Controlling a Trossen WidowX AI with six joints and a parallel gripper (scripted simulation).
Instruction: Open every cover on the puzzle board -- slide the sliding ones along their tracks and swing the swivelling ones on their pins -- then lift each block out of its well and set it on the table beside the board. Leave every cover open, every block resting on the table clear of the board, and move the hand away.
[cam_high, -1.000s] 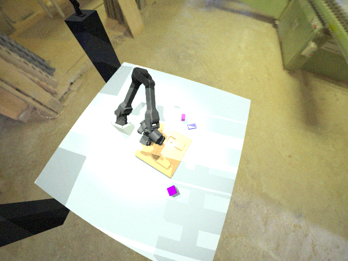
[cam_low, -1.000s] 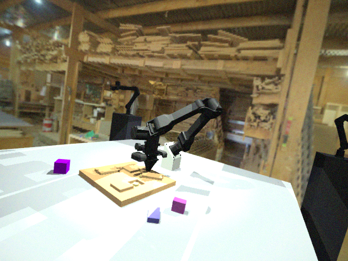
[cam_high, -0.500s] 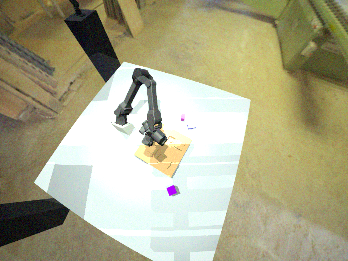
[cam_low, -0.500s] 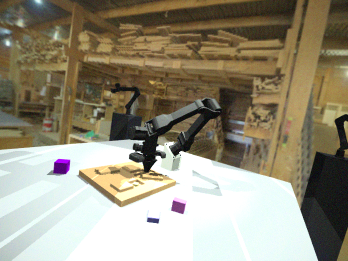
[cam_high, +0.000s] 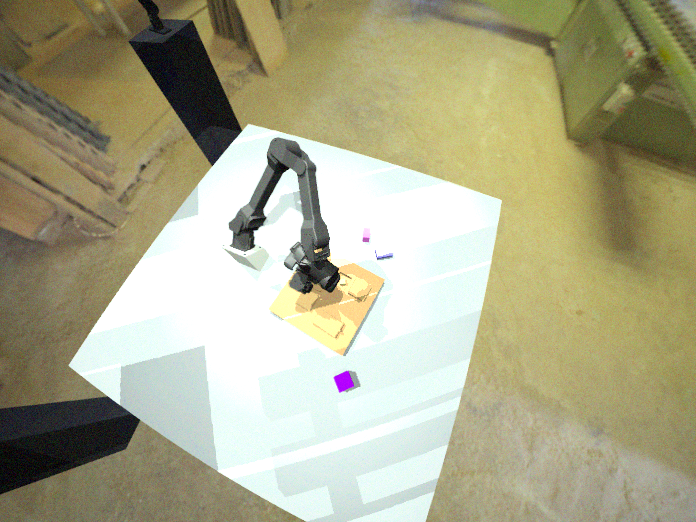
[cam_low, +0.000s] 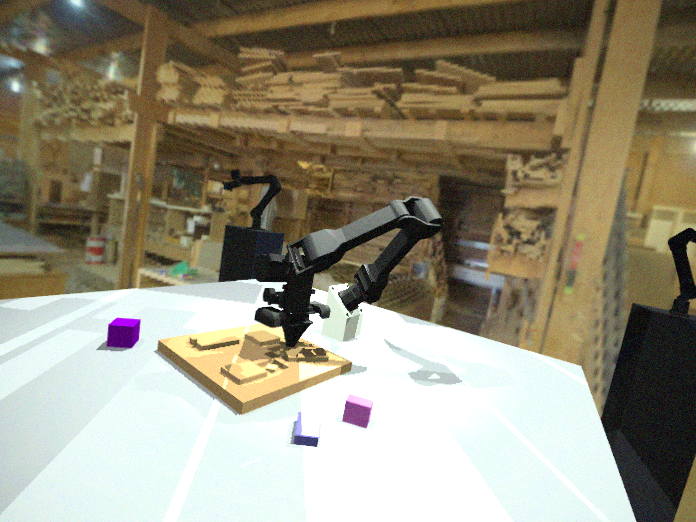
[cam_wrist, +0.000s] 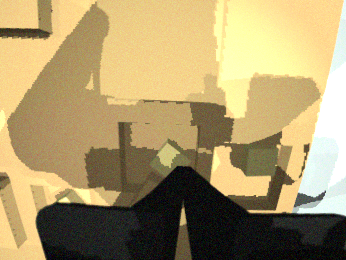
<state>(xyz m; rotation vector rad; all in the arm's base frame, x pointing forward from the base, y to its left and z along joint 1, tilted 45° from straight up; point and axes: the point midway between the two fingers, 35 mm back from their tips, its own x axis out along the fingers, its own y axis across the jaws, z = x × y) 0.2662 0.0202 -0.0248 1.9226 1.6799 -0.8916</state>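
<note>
Now: the tan puzzle board 70 mm ahead of my gripper tip and 40 mm to the right of it. Round my gripper tip: pink block 230 mm to the left, 120 mm ahead; purple block 280 mm to the right, 210 mm ahead; lavender block 200 mm ahead, 180 mm to the left, 20 mm below.
</note>
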